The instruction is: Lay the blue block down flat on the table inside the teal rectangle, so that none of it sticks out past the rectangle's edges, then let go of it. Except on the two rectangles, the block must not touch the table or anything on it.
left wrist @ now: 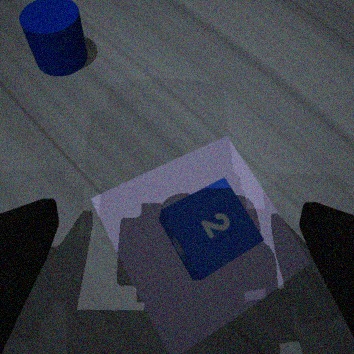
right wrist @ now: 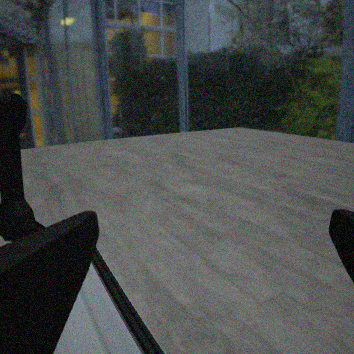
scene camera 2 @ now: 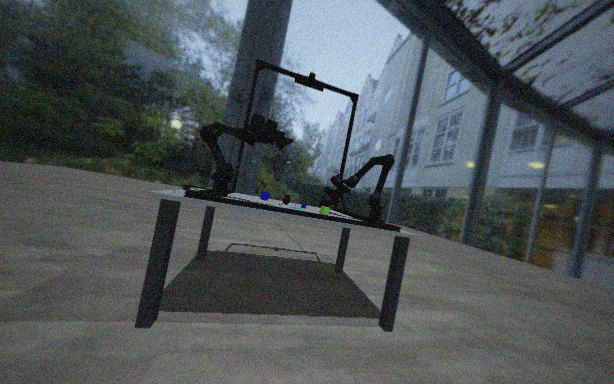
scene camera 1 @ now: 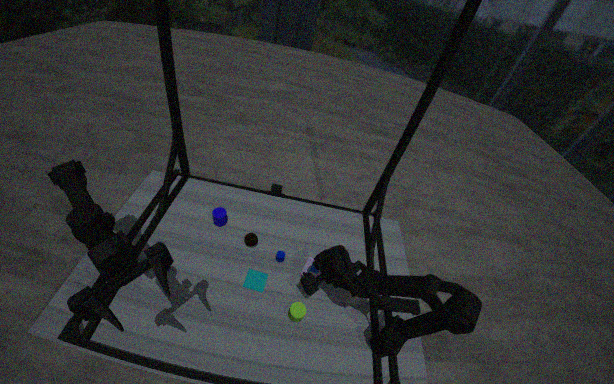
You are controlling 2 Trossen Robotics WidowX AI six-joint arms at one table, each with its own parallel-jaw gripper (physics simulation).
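Places are measured from the left arm's base along level axes (x back, y right, z up), in metres.
Where they show: left gripper, fingertip midpoint: [left wrist: 181, 212] [scene camera 1: 313, 266]; right gripper, fingertip midpoint: [right wrist: 214, 222] [scene camera 2: 289, 137] [scene camera 1: 146, 312]; left arm's base, link origin: [scene camera 2: 374, 220] [scene camera 1: 382, 345]; right arm's base, link origin: [scene camera 2: 218, 192].
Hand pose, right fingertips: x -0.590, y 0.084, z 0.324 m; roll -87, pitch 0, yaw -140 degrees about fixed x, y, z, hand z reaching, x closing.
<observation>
Each offset is from my right fingertips to the top centre of the thing. "*": to the spot under its first point.
The blue block {dx +0.432, dy +0.225, dz -0.324 m} [scene camera 1: 313, 270] [left wrist: 210, 232], marked with a 2, lies flat on the lilac rectangle {* dx +0.412, dy +0.246, dz -0.342 m} [scene camera 1: 308, 264] [left wrist: 150, 180], turned at an angle in the left wrist view. My left gripper [left wrist: 181, 212] is open and empty above it, one finger well out to each side, its shadow over block and rectangle. In scene camera 1 the left arm partly hides both. The teal rectangle {* dx +0.216, dy +0.199, dz -0.342 m} [scene camera 1: 256, 280] lies bare on the table, to the left of the block in scene camera 1. My right gripper [scene camera 1: 145, 312] [right wrist: 214, 222] is open and empty, high at the left of scene camera 1.
A small blue cylinder {dx +0.309, dy +0.280, dz -0.312 m} [scene camera 1: 280, 256] [left wrist: 55, 42] stands between the block and a dark brown ball {dx +0.206, dy +0.352, dz -0.293 m} [scene camera 1: 251, 239] [scene camera 2: 286, 199]. A larger blue cylinder {dx +0.087, dy +0.462, dz -0.289 m} [scene camera 1: 220, 217] [scene camera 2: 265, 195] stands farther back. A lime cylinder {dx +0.334, dy +0.070, dz -0.299 m} [scene camera 1: 297, 311] [scene camera 2: 324, 211] stands nearer the front. Black frame posts rise at both sides.
</observation>
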